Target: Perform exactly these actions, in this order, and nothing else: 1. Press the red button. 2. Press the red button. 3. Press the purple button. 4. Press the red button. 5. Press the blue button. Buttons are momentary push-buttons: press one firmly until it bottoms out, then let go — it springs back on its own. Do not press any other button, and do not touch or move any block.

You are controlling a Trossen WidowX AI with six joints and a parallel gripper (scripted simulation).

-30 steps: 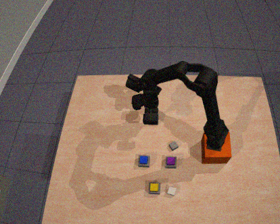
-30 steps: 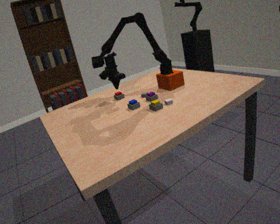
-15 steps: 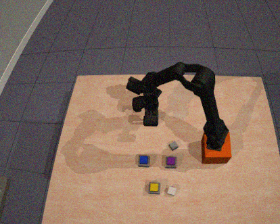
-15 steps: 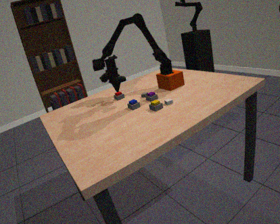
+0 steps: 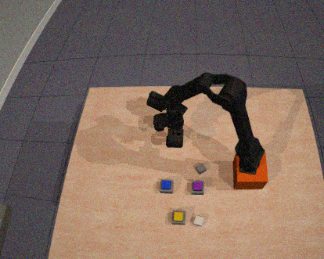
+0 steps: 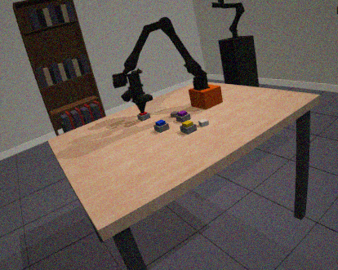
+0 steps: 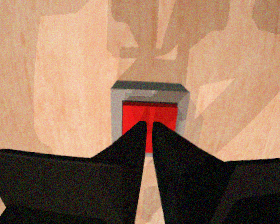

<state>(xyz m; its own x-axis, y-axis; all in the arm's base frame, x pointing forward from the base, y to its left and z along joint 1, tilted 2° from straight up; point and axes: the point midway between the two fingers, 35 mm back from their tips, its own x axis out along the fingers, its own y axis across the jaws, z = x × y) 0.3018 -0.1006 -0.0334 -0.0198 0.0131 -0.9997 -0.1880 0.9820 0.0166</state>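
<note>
My gripper tip is now 10 mm above the red button. From my gripper tip the other things lie so: grey block: 130 mm behind, 110 mm to the left, 20 mm below; then blue button: 10 mm behind, 220 mm to the left; then purple button: 130 mm behind, 200 mm to the left.
</note>
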